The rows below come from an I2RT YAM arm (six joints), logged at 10 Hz.
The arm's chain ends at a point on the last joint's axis. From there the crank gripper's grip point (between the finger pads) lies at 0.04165 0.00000 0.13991 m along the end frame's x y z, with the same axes.
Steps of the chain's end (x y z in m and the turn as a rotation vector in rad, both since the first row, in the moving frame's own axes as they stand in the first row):
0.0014 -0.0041 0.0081 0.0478 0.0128 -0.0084
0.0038 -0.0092 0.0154 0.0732 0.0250 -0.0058
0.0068 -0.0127 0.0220 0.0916 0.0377 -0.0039
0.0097 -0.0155 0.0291 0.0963 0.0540 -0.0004
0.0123 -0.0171 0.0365 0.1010 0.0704 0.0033
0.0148 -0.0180 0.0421 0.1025 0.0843 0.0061
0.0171 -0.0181 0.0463 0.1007 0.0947 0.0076
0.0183 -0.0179 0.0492 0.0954 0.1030 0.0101
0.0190 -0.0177 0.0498 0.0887 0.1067 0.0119
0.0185 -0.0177 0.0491 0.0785 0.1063 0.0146
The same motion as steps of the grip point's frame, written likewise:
0.0032 -0.0111 0.0074 0.0478 0.0128 -0.0084
0.0073 -0.0196 0.0139 0.0732 0.0250 -0.0058
0.0120 -0.0256 0.0197 0.0916 0.0377 -0.0039
0.0172 -0.0289 0.0260 0.0963 0.0540 -0.0004
0.0220 -0.0309 0.0325 0.1010 0.0704 0.0033
0.0265 -0.0318 0.0374 0.1025 0.0843 0.0061
0.0302 -0.0316 0.0410 0.1007 0.0947 0.0076
0.0325 -0.0305 0.0436 0.0954 0.1030 0.0101
0.0337 -0.0293 0.0440 0.0887 0.1067 0.0119
0.0332 -0.0278 0.0435 0.0785 0.1063 0.0146

